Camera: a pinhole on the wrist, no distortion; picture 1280 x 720 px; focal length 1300.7 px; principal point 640.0 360.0 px. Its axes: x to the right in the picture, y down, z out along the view. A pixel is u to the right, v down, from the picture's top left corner.
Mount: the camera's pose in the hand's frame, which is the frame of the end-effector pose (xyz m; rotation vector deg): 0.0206 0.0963 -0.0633 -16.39 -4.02 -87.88
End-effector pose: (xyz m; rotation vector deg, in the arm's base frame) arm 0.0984 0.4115 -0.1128 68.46 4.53 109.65
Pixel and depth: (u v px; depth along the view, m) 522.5 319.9 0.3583
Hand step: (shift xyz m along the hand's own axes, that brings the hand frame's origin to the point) 0.0561 0.2090 0.2767
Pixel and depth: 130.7 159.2 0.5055
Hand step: 0.0024 0.4029 0.3911
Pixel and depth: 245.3 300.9 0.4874
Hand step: 0.0574 0.3507 0.3770
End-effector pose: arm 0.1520 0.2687 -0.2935 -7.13 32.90 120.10
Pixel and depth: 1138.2 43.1 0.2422
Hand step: -0.0016 0.0603 0.1993
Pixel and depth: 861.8 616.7 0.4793
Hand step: 0.1816 0.1265 0.4042
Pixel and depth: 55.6 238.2 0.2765
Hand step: 0.0266 0.2797 0.1793
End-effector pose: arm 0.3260 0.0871 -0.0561 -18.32 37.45 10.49
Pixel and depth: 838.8 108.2 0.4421
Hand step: -0.0023 0.1299 0.3902
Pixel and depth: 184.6 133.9 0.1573
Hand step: 0.0122 0.1853 0.0800
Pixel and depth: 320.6 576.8 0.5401
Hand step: 0.1762 0.3490 0.4156
